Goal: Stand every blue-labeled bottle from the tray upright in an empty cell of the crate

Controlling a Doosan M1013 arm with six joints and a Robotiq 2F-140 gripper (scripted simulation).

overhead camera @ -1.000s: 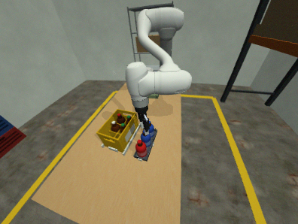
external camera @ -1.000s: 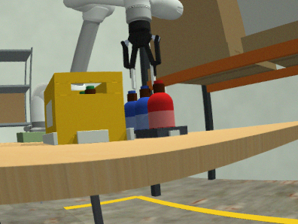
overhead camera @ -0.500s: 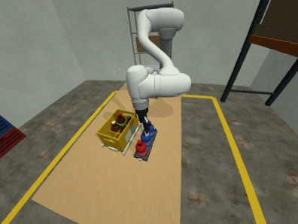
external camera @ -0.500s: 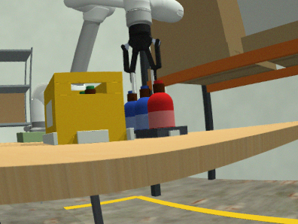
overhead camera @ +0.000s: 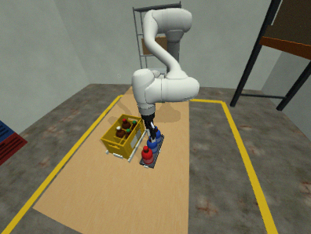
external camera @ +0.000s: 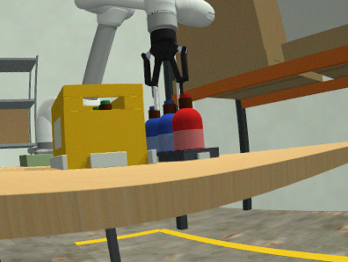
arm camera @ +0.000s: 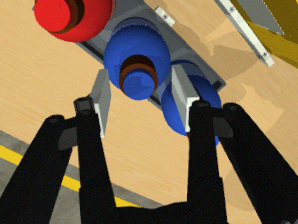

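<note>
Now: the red-labeled bottle 9 cm ahead of my hand and 9 cm below it. Round my hand: yellow crate: 22 cm to the right, 9 cm below; dark tray: 16 cm below.
</note>
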